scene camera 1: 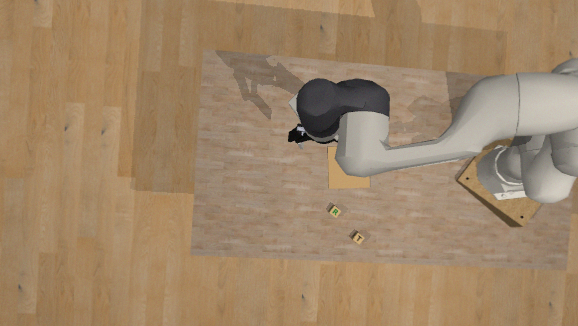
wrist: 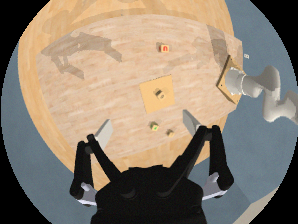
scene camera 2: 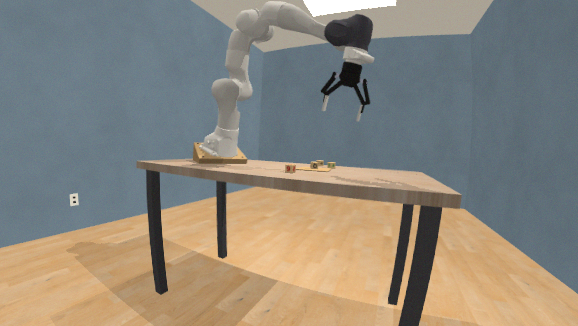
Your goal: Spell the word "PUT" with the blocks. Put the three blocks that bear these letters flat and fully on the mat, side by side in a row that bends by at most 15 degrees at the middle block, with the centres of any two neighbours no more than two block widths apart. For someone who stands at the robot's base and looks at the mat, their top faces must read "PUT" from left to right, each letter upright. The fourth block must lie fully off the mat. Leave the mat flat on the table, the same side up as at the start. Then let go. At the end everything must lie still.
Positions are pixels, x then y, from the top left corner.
Labels:
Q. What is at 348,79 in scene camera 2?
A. My gripper.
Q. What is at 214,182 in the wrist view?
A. My gripper.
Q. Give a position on a tan mat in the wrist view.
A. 148,89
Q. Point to a tan mat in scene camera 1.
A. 337,178

